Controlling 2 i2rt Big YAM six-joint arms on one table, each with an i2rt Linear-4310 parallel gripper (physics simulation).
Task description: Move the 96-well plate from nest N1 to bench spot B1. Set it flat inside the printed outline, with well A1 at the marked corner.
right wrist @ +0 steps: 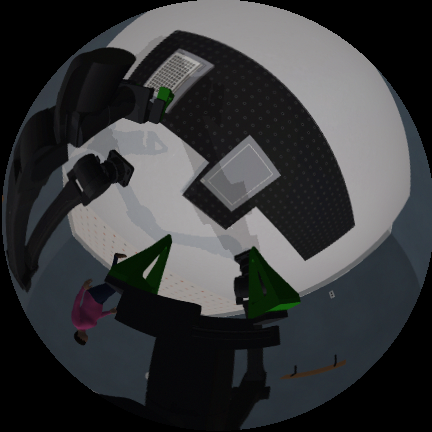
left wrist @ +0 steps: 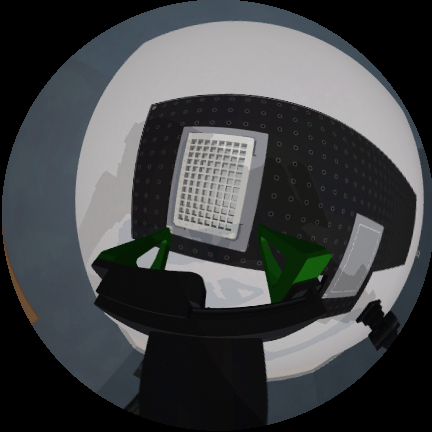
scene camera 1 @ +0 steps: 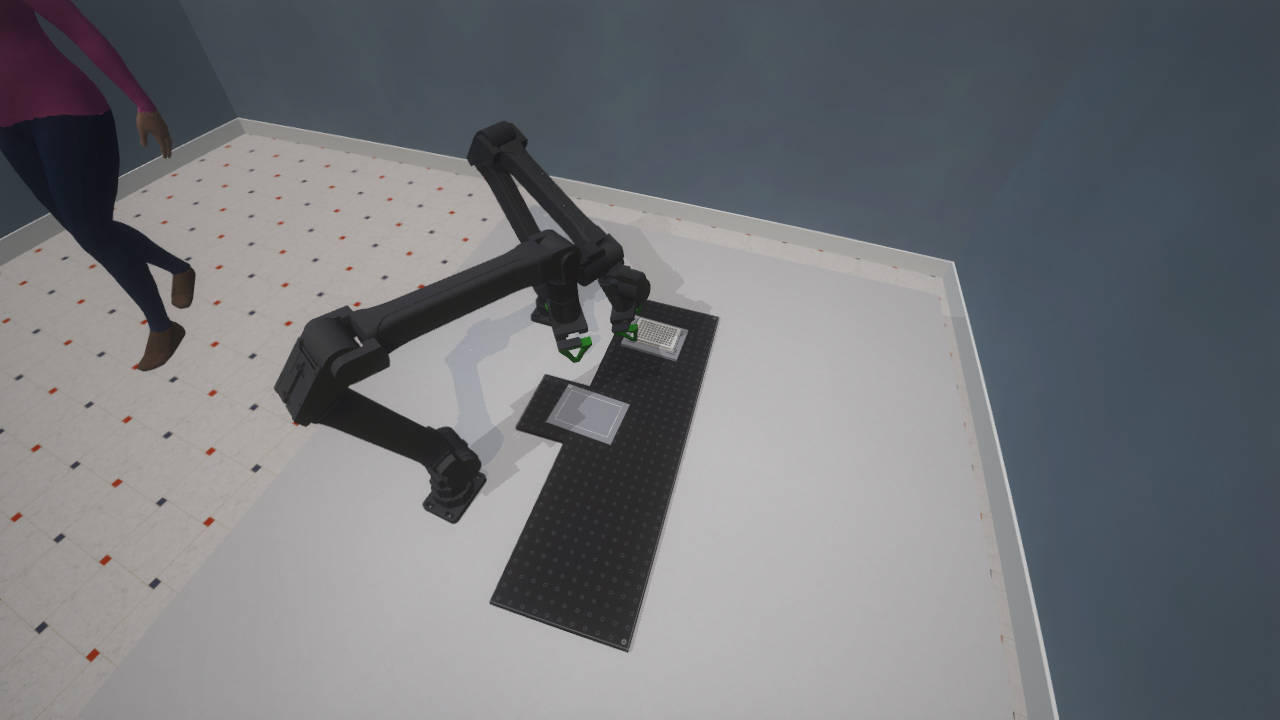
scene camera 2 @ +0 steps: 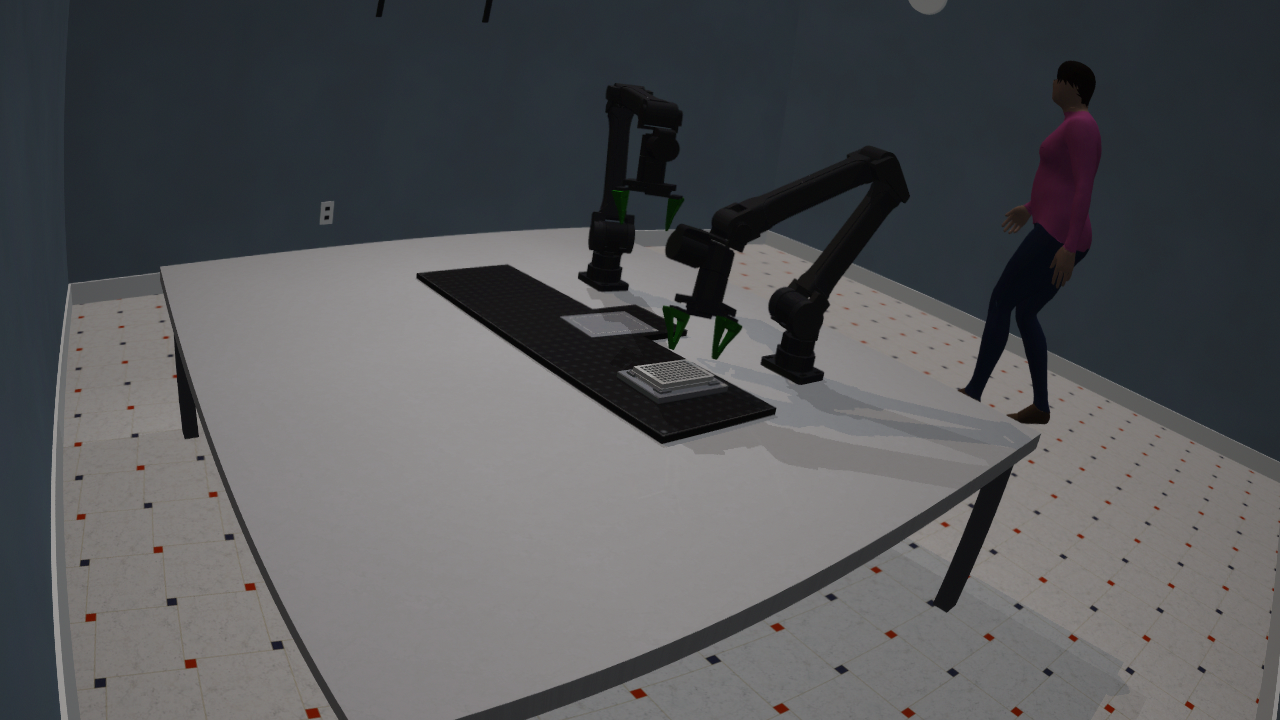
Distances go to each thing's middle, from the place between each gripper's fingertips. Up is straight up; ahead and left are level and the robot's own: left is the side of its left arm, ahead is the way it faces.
Labels:
Right now the white well plate (scene camera 1: 650, 333) is 5 cm ahead of my left hand, 3 cm below it and 1 cm to the left of it.
Now: right hand 15 cm short of the white well plate, 28 cm to the right of it and 20 cm above it.

